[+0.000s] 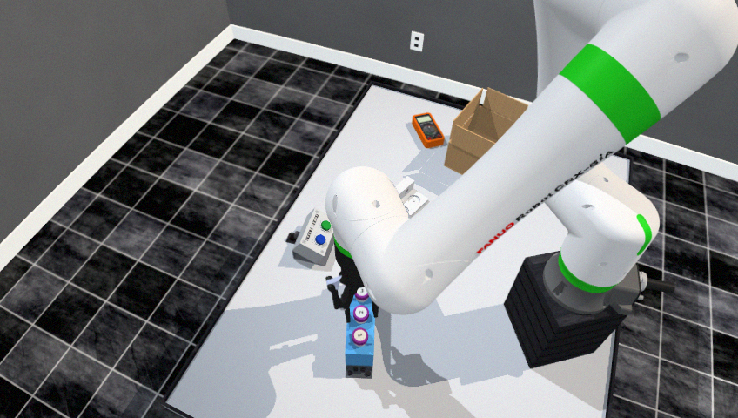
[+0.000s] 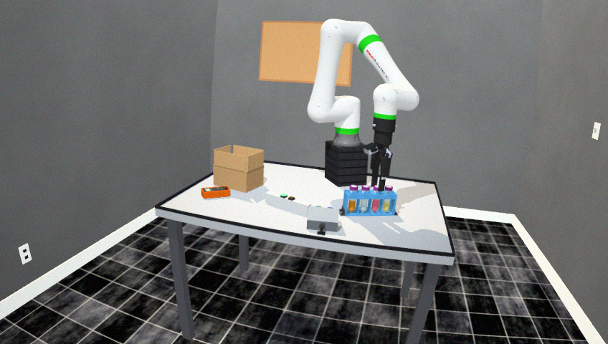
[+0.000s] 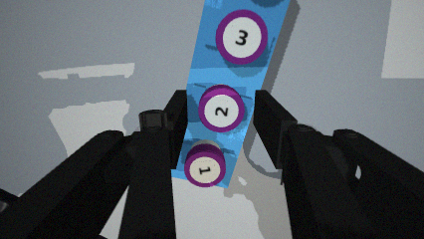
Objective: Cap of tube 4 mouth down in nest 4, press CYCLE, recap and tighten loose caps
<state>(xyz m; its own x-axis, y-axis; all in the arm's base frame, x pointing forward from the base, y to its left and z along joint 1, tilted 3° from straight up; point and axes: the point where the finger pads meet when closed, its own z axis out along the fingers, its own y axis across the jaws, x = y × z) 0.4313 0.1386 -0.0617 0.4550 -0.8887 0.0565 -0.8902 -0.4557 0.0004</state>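
Now: the green ready key 16 cm ahead of my hand, 23 cm to the right of it and 7 cm below it. The rest, counted from my hand: blue cycle key: 16 cm ahead, 19 cm to the right, 7 cm below; then table edge: 29 cm ahead, 32 cm to the right, 13 cm below; then grey key housing: 18 cm ahead, 21 cm to the right, 9 cm below.
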